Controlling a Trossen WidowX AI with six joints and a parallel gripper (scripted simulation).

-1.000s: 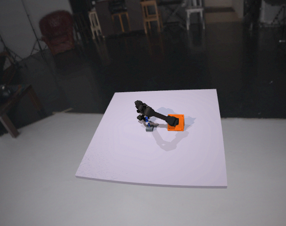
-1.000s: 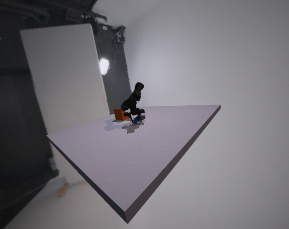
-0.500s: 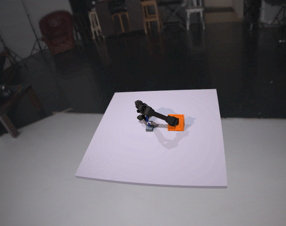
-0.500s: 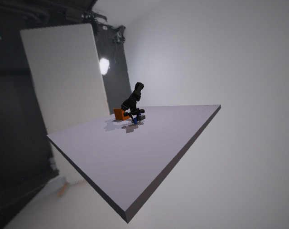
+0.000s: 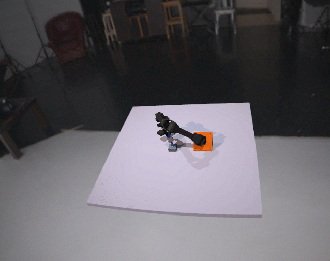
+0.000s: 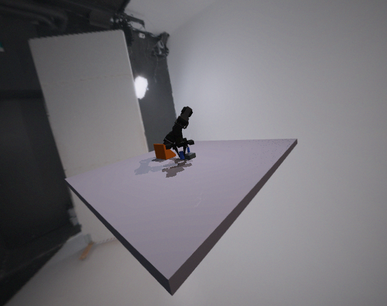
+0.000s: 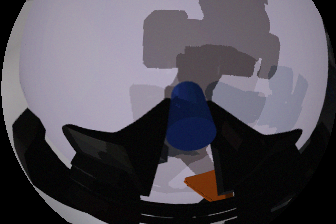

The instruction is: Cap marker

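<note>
My gripper tip is now 12 cm to the right of the holder block, 6 cm past it and 3 cm above it. Round my gripper tip: blue cap: 1 cm above.
</note>
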